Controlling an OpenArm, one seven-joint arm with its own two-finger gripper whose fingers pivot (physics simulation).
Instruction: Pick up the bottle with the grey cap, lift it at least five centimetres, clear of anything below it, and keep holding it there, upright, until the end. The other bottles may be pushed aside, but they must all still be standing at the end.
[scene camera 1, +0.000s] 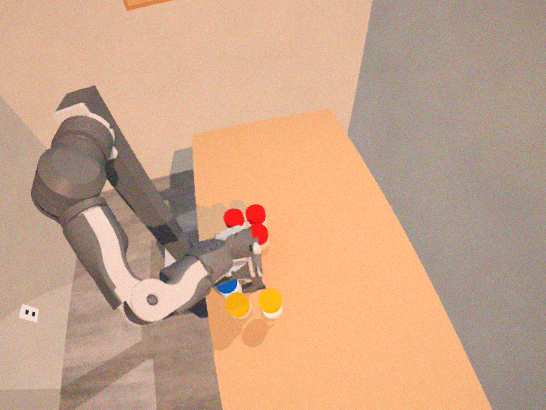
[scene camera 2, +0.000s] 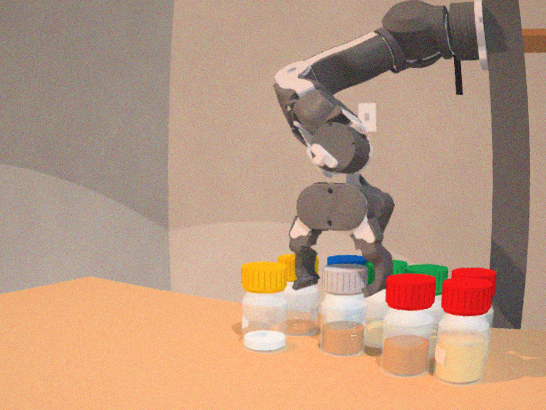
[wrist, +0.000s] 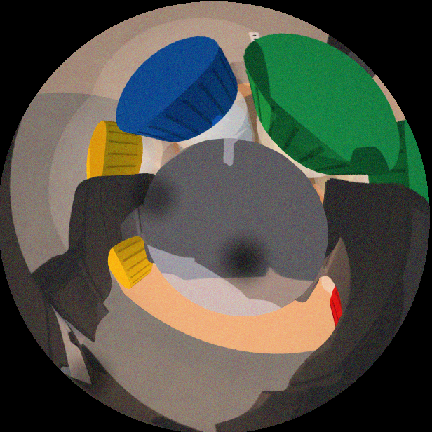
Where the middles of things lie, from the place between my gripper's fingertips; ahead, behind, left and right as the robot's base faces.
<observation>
I see my gripper 1 cm to the right of the grey-capped bottle (scene camera 2: 344, 309) and 2 cm above it. Round my hand: red-capped bottle (scene camera 2: 408, 324) (3 cm ahead, 10 cm to the left, 2 cm below); then blue-capped bottle (wrist: 186, 92) (7 cm behind, 2 cm to the right, 2 cm below).
</observation>
